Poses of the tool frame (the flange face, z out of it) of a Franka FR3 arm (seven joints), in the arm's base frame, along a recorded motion.
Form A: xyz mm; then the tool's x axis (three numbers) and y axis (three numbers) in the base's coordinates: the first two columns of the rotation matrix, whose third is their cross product.
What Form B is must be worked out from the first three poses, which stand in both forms.
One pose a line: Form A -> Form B
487 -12 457 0.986 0.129 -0.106 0.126 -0.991 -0.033 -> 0.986 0.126 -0.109 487; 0.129 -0.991 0.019 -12; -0.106 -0.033 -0.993 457; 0 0 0 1
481 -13 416 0.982 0.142 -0.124 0.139 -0.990 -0.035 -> 0.982 0.139 -0.128 481; 0.142 -0.990 0.017 -13; -0.124 -0.035 -0.992 416; 0 0 0 1
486 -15 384 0.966 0.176 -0.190 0.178 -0.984 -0.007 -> 0.966 0.178 -0.188 486; 0.176 -0.984 -0.027 -15; -0.190 -0.007 -0.982 384; 0 0 0 1
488 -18 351 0.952 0.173 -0.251 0.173 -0.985 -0.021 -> 0.952 0.173 -0.251 488; 0.173 -0.985 -0.023 -18; -0.251 -0.021 -0.968 351; 0 0 0 1
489 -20 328 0.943 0.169 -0.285 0.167 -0.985 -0.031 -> 0.943 0.167 -0.286 489; 0.169 -0.985 -0.018 -20; -0.285 -0.031 -0.957 328; 0 0 0 1
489 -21 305 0.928 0.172 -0.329 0.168 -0.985 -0.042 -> 0.928 0.168 -0.331 489; 0.172 -0.985 -0.016 -21; -0.329 -0.042 -0.943 305; 0 0 0 1
